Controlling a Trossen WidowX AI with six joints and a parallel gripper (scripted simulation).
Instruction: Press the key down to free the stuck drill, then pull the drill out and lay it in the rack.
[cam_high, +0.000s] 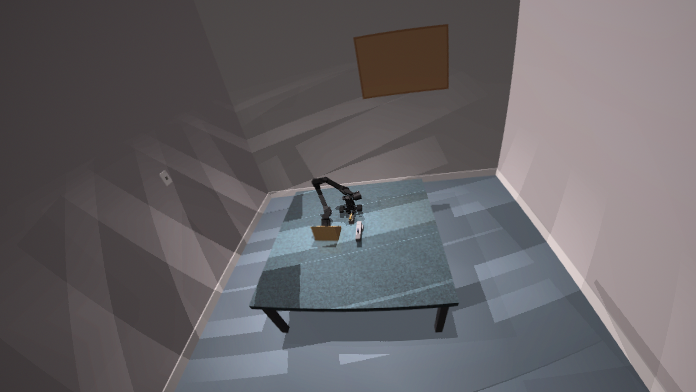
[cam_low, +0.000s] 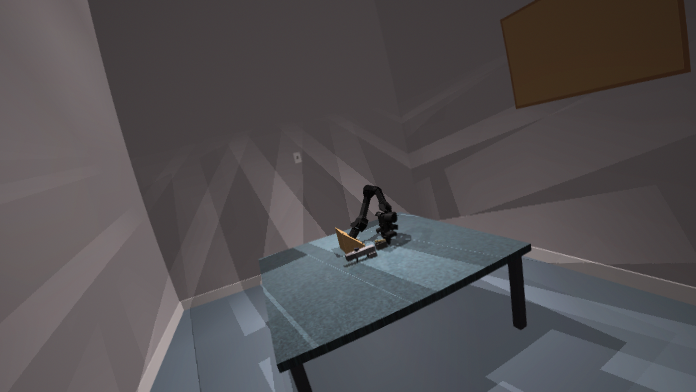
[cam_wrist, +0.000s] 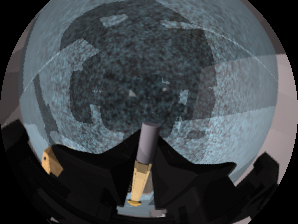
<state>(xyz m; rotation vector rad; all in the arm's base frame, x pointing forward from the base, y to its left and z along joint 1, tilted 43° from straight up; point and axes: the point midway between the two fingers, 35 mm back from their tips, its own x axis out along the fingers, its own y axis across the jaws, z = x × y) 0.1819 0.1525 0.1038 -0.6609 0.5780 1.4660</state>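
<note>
Now: the drill 40 mm to the right of my gripper tip and 40 mm above it. Also, from my gripper tip: grey holder block: 80 mm ahead, 220 mm to the right, 30 mm above; then grey-brown block: 50 mm to the right, 10 mm above; then blue key: 80 mm ahead, 240 mm to the right, 50 mm above.
</note>
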